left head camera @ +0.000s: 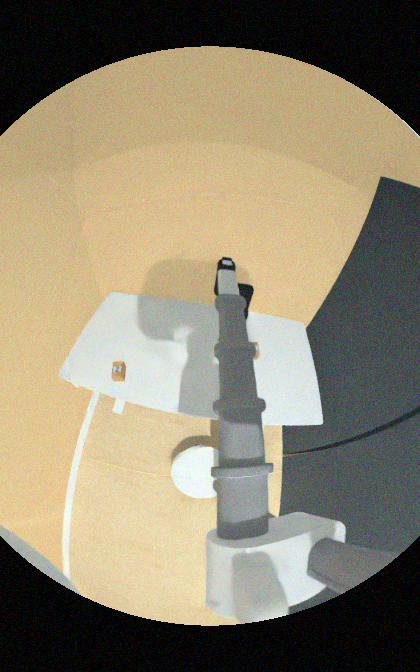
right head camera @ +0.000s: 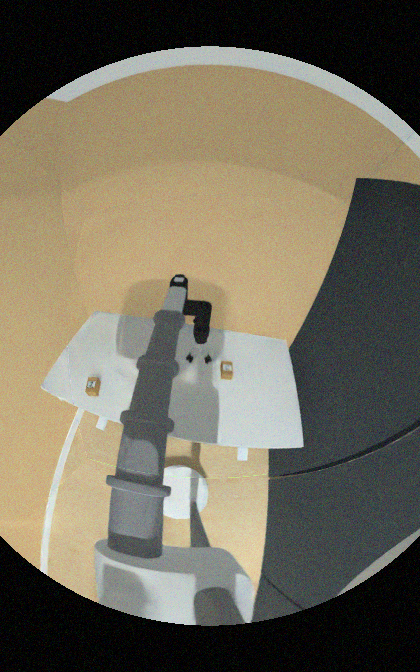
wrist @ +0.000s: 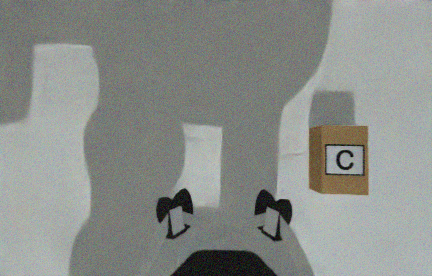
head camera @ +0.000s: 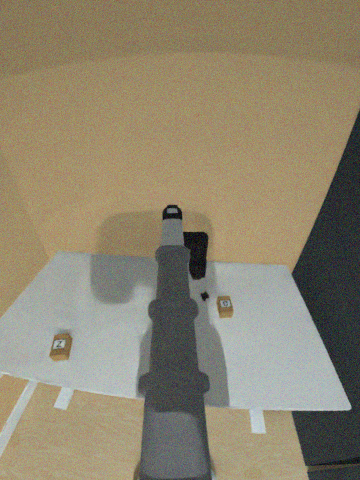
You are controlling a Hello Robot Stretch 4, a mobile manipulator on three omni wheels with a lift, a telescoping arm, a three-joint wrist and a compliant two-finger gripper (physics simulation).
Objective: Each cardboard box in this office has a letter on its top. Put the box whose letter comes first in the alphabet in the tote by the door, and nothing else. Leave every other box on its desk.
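Frame: origin at the robot's base, x ahead, y left, z up, level; metres.
Where they show: gripper, fingertip midpoint: [wrist: 223,205].
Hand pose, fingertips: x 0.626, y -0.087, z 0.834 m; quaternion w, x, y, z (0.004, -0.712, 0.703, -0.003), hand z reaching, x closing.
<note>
Things, the pixels of their centre, and the offset from my fingertips. Level surfaces: height alone.
- cardboard box with the letter C, body centre: [wrist: 336,159] [head camera: 224,306] dx +0.044, dy -0.157, dz -0.117 m
- white desk at its surface level: dz -0.142 m
- box with the letter Z, body centre: [head camera: 61,346] dx -0.147, dy +0.554, dz -0.117 m
A cardboard box with the letter C [head camera: 225,307] [right head camera: 227,370] [wrist: 340,160] stands on the right half of the white desk [head camera: 280,370] [left head camera: 290,395] [right head camera: 265,415]. In the left head view the arm partly covers this C box [left head camera: 256,350]. A box with the letter Z [head camera: 61,347] [left head camera: 118,371] [right head camera: 93,386] stands near the desk's front left. My gripper [right head camera: 199,358] [wrist: 223,205] is open and empty above the desk, to the left of the C box in the wrist view. One fingertip shows in the head view; the arm hides the other. The tote does not show.
A tan wall [head camera: 190,150] rises behind the desk. A dark surface [head camera: 330,320] [left head camera: 350,350] [right head camera: 345,350] lies to the right. A round white thing [left head camera: 195,472] [right head camera: 185,492] is on the wood-coloured floor [left head camera: 130,500] in front of the desk, partly behind the arm.
</note>
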